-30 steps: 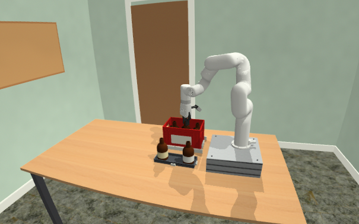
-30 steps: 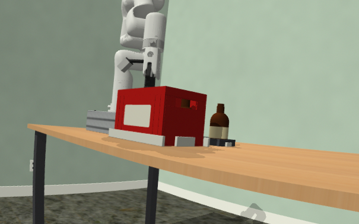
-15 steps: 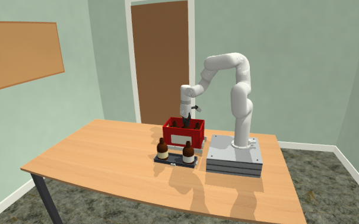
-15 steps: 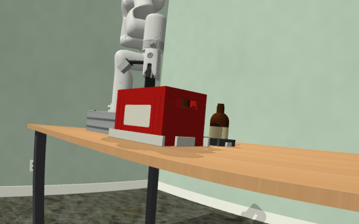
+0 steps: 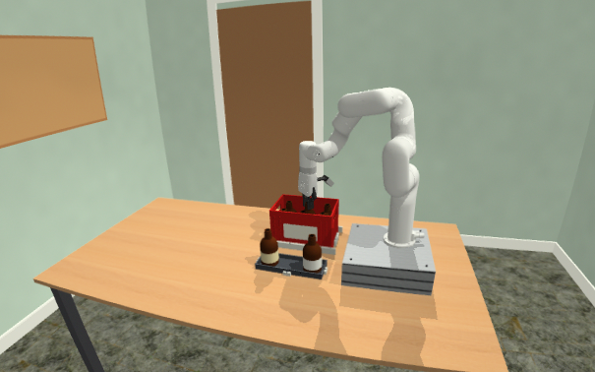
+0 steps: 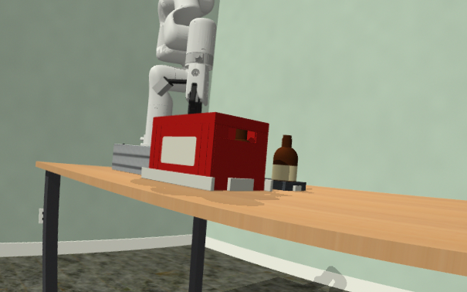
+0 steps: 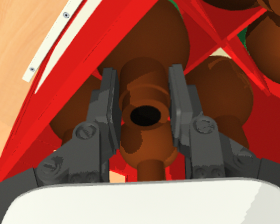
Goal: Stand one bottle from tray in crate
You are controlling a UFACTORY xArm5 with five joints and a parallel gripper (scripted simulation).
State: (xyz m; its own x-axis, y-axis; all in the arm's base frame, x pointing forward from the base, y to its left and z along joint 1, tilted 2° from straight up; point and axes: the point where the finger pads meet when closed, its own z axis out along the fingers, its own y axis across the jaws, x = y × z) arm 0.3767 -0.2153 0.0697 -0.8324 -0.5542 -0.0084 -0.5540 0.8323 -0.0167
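The red crate is 10 mm ahead of my hand, 40 mm to the left of it and 80 mm below it. Also, from my hand: dark tray: 60 mm ahead, 270 mm to the left, 150 mm below.
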